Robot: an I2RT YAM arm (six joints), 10 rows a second.
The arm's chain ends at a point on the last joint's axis. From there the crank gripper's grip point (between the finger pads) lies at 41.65 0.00 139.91 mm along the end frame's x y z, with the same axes.
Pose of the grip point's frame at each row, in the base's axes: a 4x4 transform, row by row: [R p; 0 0 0 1], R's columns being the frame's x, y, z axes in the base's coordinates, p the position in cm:
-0.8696, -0.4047, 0.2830, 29.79; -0.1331, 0.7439, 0.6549, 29.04; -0.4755, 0.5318, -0.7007, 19.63; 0, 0, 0, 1
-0.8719, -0.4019, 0.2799, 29.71; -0.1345, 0.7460, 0.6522, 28.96; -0.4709, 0.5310, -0.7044, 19.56; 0, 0, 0, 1
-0.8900, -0.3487, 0.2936, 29.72; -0.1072, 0.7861, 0.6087, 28.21; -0.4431, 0.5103, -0.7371, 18.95; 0, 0, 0, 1
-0.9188, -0.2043, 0.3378, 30.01; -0.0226, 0.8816, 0.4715, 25.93; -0.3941, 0.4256, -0.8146, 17.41; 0, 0, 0, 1
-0.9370, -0.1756, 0.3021, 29.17; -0.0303, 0.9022, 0.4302, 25.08; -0.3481, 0.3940, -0.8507, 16.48; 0, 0, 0, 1
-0.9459, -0.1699, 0.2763, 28.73; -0.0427, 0.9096, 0.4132, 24.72; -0.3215, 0.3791, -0.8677, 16.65; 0, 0, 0, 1
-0.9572, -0.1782, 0.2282, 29.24; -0.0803, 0.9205, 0.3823, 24.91; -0.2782, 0.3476, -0.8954, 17.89; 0, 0, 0, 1
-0.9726, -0.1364, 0.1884, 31.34; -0.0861, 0.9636, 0.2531, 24.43; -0.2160, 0.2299, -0.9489, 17.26; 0, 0, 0, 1
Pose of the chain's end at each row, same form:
-0.8696, -0.4047, 0.2830, 29.45; -0.1331, 0.7439, 0.6549, 20.43; -0.4755, 0.5318, -0.7007, 31.41; 0, 0, 0, 1
-0.8719, -0.4019, 0.2799, 29.43; -0.1345, 0.7460, 0.6522, 20.40; -0.4709, 0.5310, -0.7044, 31.38; 0, 0, 0, 1
-0.8900, -0.3487, 0.2936, 29.32; -0.1072, 0.7861, 0.6087, 20.14; -0.4431, 0.5103, -0.7371, 31.11; 0, 0, 0, 1
-0.9188, -0.2043, 0.3378, 29.11; -0.0226, 0.8816, 0.4715, 19.43; -0.3941, 0.4256, -0.8146, 30.45; 0, 0, 0, 1
-0.9370, -0.1756, 0.3021, 28.85; -0.0303, 0.9022, 0.4302, 19.19; -0.3481, 0.3940, -0.8507, 29.83; 0, 0, 0, 1
-0.9459, -0.1699, 0.2763, 28.80; -0.0427, 0.9096, 0.4132, 19.12; -0.3215, 0.3791, -0.8677, 30.13; 0, 0, 0, 1
-0.9572, -0.1782, 0.2282, 30.03; -0.0803, 0.9205, 0.3823, 19.90; -0.2782, 0.3476, -0.8954, 31.58; 0, 0, 0, 1
-0.9726, -0.1364, 0.1884, 32.75; -0.0861, 0.9636, 0.2531, 21.25; -0.2160, 0.2299, -0.9489, 31.44; 0, 0, 0, 1

